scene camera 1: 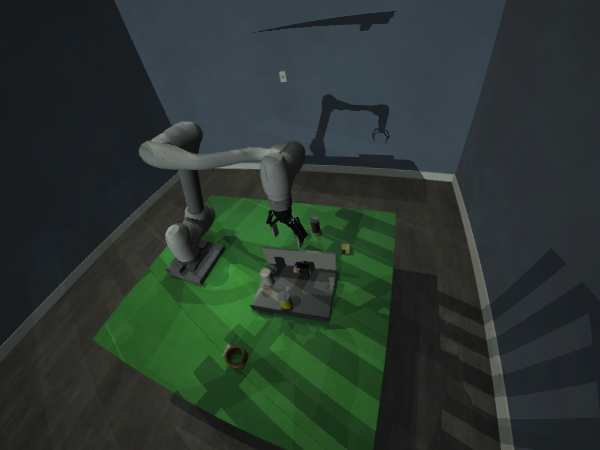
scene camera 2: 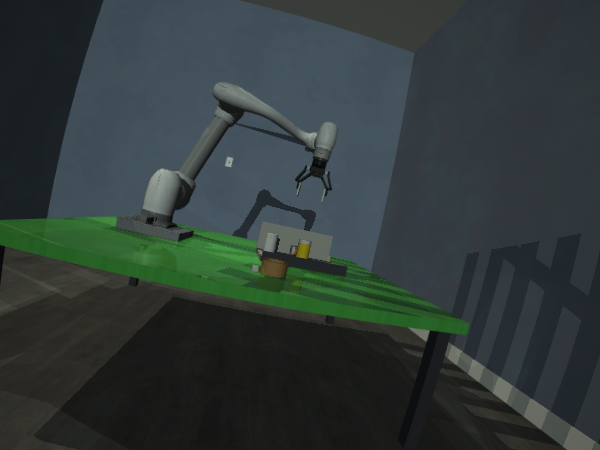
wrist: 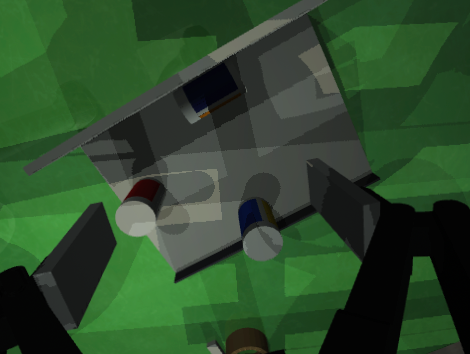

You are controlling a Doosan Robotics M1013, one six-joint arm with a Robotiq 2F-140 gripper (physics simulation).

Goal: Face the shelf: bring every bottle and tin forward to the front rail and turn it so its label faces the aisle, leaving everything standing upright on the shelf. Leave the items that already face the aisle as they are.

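Where they show: gripper, fingertip midpoint: [scene camera 1: 288,240] [scene camera 2: 309,198] [wrist: 210,202]; arm's base, origin of the base link: [scene camera 1: 191,257] [scene camera 2: 155,223].
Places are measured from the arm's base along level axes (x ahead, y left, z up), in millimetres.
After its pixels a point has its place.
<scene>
A grey shelf [scene camera 1: 315,296] {x 870, y -44, z -25 mm} [wrist: 300,132] {x 870, y -28, z -26 mm} has a back panel and a dark front rail [scene camera 2: 325,268] {x 860, y -164, z -26 mm} [wrist: 205,265] {x 622, y -182, z -2 mm}. A blue-and-yellow tin [scene camera 1: 285,301] {x 763, y -153, z 81 mm} [scene camera 2: 304,249] {x 743, y -160, z 41 mm} [wrist: 257,225] {x 748, y -100, z 79 mm} stands upright at the rail, its yellow side facing scene camera 2. A white-and-red tin [scene camera 1: 267,277] {x 613, y -41, z 64 mm} [scene camera 2: 271,242] {x 593, y -47, z 32 mm} [wrist: 140,210] {x 605, y -10, z 74 mm} stands by the left edge, set back from the rail; its red patch faces the back panel. A blue, white and orange tin [scene camera 1: 302,269] {x 766, y 76, z 21 mm} [scene camera 2: 294,250] {x 729, y 63, z 5 mm} [wrist: 212,92] {x 765, y 93, z 28 mm} lies on its side against the back panel. My gripper [scene camera 1: 288,237] {x 745, y 48, z 292 mm} [scene camera 2: 310,196] {x 745, y 48, z 292 mm} [wrist: 210,202] {x 745, y 48, z 292 mm} is open and empty, high above the shelf.
A red-and-white can [scene camera 1: 315,225] {x 747, y 415, z 26 mm} stands on the green table [scene camera 1: 165,320] {x 76, y -416, z -46 mm} [scene camera 2: 210,260] {x 367, y -426, z -46 mm} behind the shelf. A yellowish block [scene camera 1: 345,248] {x 964, y 291, z -8 mm} lies at the back right. A brown ring [scene camera 1: 228,361] {x 584, y -479, z 4 mm} [scene camera 2: 274,268] {x 597, y -492, z -16 mm} [wrist: 246,340] {x 615, y -399, z -12 mm} and a small pale block [scene camera 2: 255,268] {x 533, y -461, z -34 mm} [wrist: 214,347] {x 535, y -410, z -34 mm} are in front.
</scene>
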